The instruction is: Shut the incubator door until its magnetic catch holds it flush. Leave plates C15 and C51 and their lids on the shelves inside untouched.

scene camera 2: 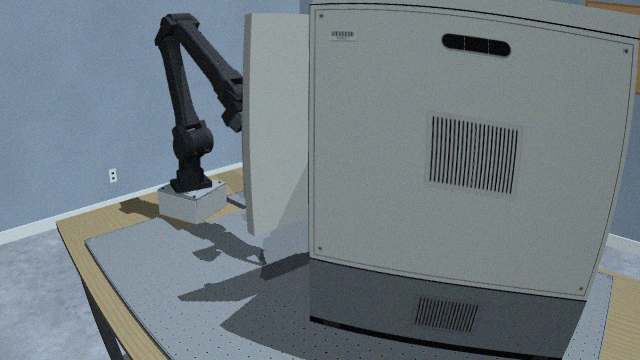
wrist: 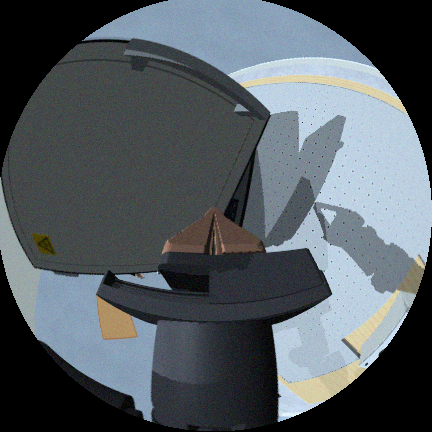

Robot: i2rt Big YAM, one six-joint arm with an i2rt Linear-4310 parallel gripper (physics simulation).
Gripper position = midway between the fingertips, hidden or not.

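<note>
An incubator door (scene camera 2: 274, 117) is visible, likewise in the wrist view (wrist: 137, 142). My gripper (wrist: 213, 212) is visible.
</note>
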